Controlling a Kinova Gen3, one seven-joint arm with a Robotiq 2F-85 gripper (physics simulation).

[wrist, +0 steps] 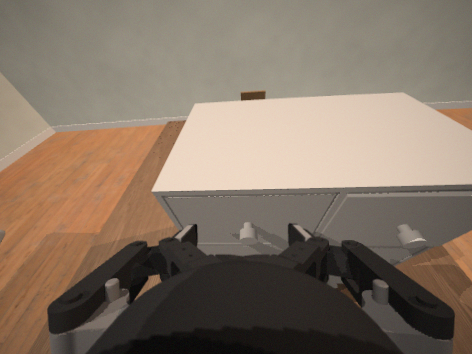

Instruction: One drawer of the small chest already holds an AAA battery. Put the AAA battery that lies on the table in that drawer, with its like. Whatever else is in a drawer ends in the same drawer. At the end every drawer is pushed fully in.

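The small chest stands in front of me, with a pale flat top and grey front. Its upper left drawer and upper right drawer look pushed in. The upper left drawer has a round knob, and the upper right one has a knob. My gripper is open and empty, its fingertips to either side of the upper left knob in this view; the depth between them is hard to tell. The lower drawers are mostly hidden behind the gripper. The AAA batteries do not show.
A small brown block-like object shows beyond the chest's back edge. A strip of brown wooden surface runs along the left of the chest. A grey-green wall stands behind. A small grey piece shows at the left edge.
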